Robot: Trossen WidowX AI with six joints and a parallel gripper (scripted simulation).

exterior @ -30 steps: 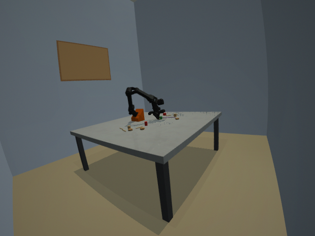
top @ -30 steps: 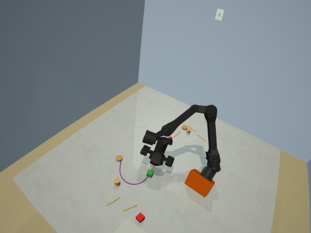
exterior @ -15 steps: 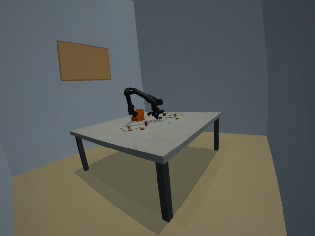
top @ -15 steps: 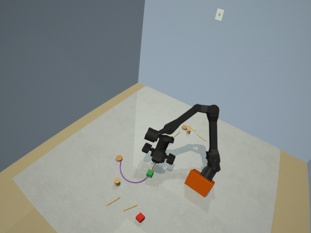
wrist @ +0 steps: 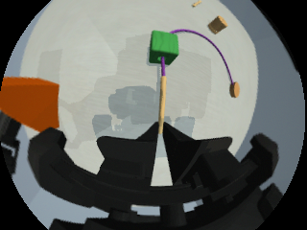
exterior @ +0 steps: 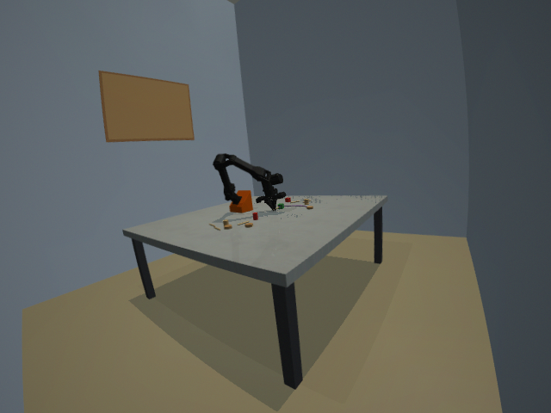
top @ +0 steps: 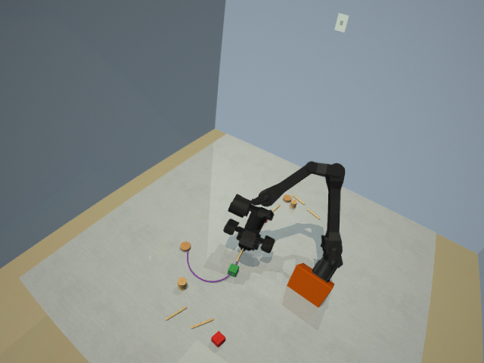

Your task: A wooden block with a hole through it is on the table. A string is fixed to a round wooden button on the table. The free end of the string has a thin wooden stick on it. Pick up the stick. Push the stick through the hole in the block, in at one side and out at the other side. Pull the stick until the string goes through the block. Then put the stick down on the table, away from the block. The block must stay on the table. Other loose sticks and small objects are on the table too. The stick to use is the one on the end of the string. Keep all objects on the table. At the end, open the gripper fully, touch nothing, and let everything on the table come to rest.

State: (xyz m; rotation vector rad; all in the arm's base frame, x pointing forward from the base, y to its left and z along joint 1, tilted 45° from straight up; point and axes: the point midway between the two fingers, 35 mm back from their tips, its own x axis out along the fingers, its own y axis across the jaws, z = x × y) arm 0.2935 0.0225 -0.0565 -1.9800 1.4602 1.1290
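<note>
The green block is 100 mm to the left of my gripper tip, 40 mm behind it and 10 mm above it. The rest, counted from my gripper tip: red cube (320 mm to the left, 170 mm behind, 10 mm above); then thin wooden stick (40 mm to the left, 20 mm behind, 10 mm above); then red cylinder (190 mm to the right, 40 mm ahead, 10 mm above).
</note>
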